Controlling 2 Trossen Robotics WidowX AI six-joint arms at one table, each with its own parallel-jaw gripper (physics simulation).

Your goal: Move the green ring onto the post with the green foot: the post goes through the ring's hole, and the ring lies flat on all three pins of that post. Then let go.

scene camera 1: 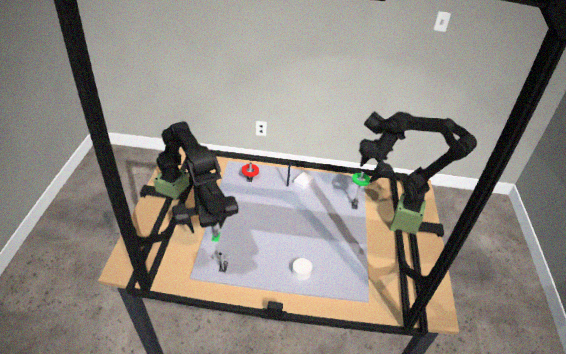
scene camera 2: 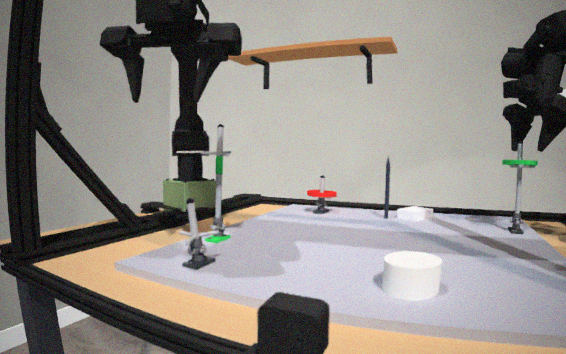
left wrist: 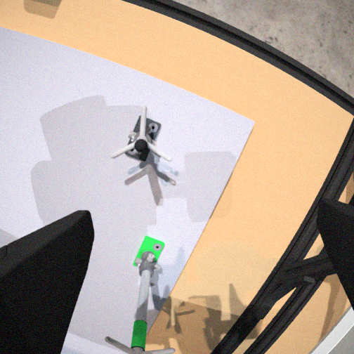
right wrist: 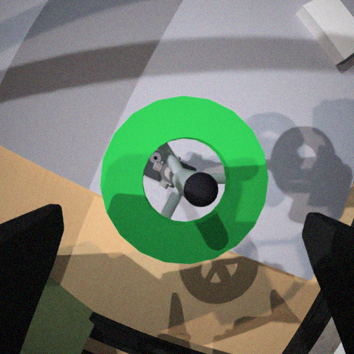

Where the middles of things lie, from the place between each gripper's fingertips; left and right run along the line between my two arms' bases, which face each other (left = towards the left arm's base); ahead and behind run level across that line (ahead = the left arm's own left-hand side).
The green ring [right wrist: 121, 182] is 480 mm to the right of my left hand, 420 mm ahead of it and 80 mm below it.
I see the green ring 20 mm below my right hand and 10 mm to the left of it.
